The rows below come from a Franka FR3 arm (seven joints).
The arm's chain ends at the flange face. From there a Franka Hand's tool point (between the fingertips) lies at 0.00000 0.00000 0.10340 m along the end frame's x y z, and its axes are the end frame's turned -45 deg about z.
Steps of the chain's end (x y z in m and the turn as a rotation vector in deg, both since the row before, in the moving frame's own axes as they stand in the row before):
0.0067, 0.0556, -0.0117, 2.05, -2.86, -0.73
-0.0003, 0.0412, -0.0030, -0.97, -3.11, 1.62
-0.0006, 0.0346, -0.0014, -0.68, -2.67, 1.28
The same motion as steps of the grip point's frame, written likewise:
-0.0357, 0.0378, -0.0119, 3.47, -0.57, -0.73
-0.0345, 0.0261, -0.0032, 1.51, -2.88, 1.62
-0.0291, 0.0215, -0.0015, 1.41, -2.37, 1.28

